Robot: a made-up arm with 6 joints.
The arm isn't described. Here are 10 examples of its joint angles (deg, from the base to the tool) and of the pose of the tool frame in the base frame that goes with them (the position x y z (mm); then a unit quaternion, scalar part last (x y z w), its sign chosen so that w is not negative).
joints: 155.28 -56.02 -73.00 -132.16 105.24 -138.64
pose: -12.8 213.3 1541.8 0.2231 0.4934 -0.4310 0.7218
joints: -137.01 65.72 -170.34 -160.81 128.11 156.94
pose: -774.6 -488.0 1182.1 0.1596 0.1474 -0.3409 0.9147
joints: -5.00 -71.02 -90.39 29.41 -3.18 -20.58
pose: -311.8 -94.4 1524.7 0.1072 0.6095 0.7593 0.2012
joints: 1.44 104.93 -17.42 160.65 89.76 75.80
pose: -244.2 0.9 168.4 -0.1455 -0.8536 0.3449 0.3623
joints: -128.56 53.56 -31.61 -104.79 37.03 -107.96
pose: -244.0 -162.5 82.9 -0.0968 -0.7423 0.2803 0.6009
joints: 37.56 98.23 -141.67 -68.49 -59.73 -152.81
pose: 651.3 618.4 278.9 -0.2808 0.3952 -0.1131 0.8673
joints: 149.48 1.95 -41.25 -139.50 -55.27 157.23
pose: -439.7 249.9 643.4 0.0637 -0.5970 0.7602 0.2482
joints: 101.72 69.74 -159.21 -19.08 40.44 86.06
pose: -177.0 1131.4 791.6 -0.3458 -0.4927 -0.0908 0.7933
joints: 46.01 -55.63 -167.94 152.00 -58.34 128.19
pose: -396.6 -552.7 1293.7 0.3102 0.6115 0.6590 0.3091
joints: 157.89 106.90 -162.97 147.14 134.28 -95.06
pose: -991.1 327.6 369.7 0.6278 0.3443 0.3308 0.6148
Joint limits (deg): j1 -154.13..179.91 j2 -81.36..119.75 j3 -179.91..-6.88 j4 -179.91..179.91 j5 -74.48..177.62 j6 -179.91..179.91
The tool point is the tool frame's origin. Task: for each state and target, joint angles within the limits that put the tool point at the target. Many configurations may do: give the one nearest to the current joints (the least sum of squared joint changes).
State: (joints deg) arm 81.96 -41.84 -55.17 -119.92 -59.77 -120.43
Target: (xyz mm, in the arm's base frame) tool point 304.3 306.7 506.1
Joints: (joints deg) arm 32.39 10.12 -31.53 -131.44 -35.22 -122.49
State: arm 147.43 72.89 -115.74 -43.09 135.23 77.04
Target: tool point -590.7 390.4 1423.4
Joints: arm 163.48 22.48 -155.64 -54.83 103.82 79.28
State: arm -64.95 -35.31 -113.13 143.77 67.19 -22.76
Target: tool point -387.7 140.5 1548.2
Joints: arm -13.77 -70.20 -98.94 143.94 60.22 -19.56
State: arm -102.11 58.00 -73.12 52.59 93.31 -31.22
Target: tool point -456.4 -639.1 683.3
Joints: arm -124.36 22.32 -83.96 49.93 98.80 -29.13
